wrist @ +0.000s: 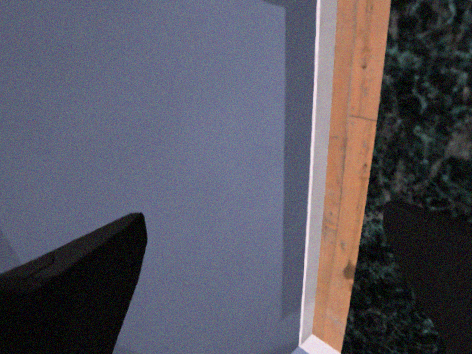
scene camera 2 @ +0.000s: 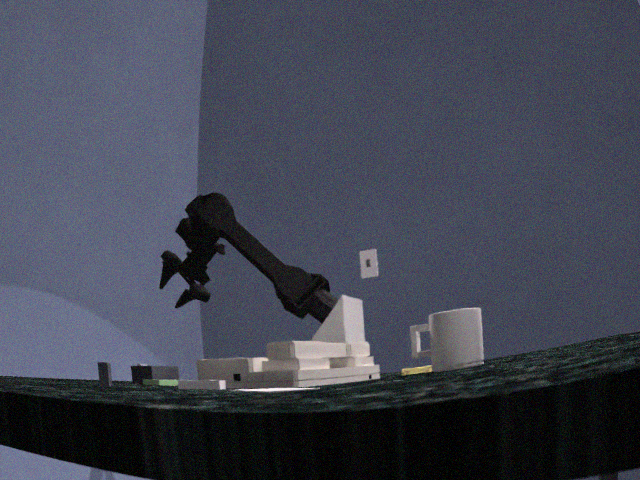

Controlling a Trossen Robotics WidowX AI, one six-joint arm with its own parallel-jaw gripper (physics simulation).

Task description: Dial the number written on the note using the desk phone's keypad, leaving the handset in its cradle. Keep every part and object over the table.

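A cream desk phone stands on the table in the scene view, seen from low at the side. A raised block on top looks like its handset, lying level. The keypad does not show. A thin white sheet, perhaps the note, lies flat by the phone's front edge; no writing on it is readable. My gripper is open and empty, high above the table and toward the left of the phone in the scene view, with its fingers slanting down-left. The phone and note do not show in the wrist view.
A white mug and yellow piece are right of the phone. Left are a pale flat block, green strip, dark box and dark upright piece. The table has a curved edge.
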